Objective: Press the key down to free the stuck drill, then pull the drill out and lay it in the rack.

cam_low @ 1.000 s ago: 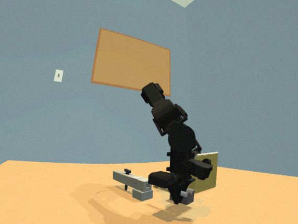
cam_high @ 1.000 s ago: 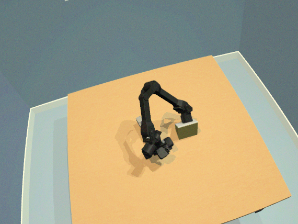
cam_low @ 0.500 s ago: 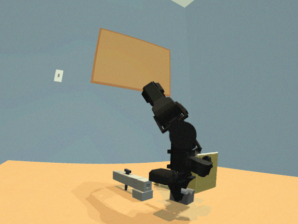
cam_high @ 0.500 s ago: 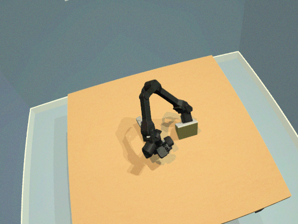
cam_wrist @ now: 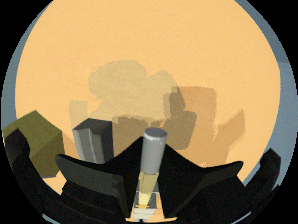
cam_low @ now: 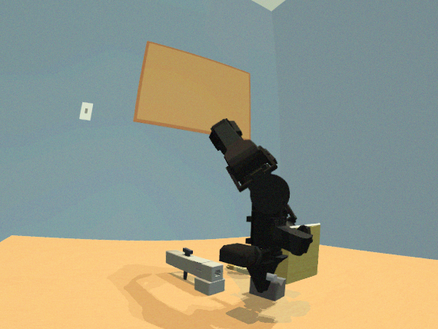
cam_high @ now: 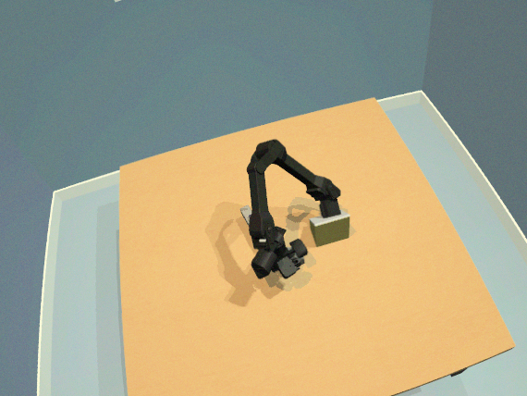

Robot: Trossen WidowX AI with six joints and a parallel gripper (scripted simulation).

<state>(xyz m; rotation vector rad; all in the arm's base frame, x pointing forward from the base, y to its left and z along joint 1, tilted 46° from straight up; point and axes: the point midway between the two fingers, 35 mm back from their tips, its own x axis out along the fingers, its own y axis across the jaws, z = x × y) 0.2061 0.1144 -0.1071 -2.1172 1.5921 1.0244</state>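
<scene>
My gripper tip is now 6 cm to the left of the grey v-grooved rack, 5 cm past it and 2 cm above it. Round my gripper tip: grey drill fixture: 18 cm to the right, 8 cm ahead; then dark key: 21 cm to the right, 9 cm ahead, 2 cm above.
</scene>
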